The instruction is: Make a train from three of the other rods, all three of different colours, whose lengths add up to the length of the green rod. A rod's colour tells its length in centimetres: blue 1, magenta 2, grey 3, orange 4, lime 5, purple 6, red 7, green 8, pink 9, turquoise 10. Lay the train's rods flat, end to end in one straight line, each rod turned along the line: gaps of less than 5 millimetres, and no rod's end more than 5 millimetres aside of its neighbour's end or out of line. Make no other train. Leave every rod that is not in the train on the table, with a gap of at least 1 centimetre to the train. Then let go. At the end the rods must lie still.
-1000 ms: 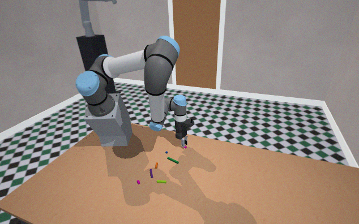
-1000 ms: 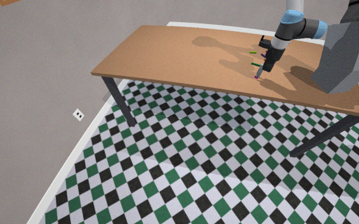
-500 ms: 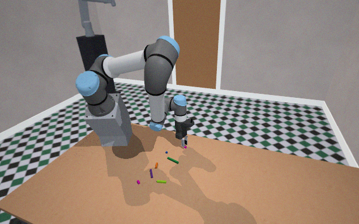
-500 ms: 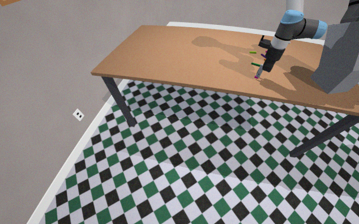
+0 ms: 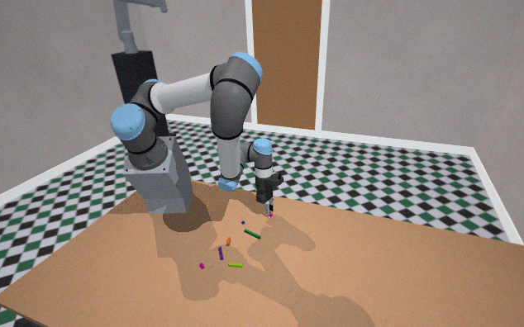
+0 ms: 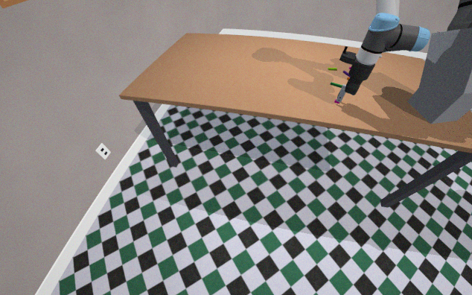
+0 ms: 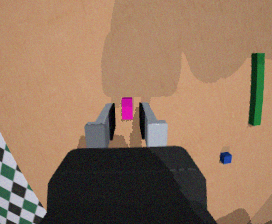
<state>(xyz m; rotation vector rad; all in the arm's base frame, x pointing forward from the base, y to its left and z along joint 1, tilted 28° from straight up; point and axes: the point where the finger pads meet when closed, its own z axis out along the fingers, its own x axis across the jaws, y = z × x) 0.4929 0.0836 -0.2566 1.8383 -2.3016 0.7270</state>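
The blue rod is 90 mm behind my hand, 90 mm to the right of it and 30 mm below it. Round my hand: purple rod: 90 mm behind, 290 mm to the right, 30 mm below; then green rod: 20 mm behind, 140 mm to the right, 30 mm below; then orange rod: 90 mm behind, 220 mm to the right, 30 mm below.
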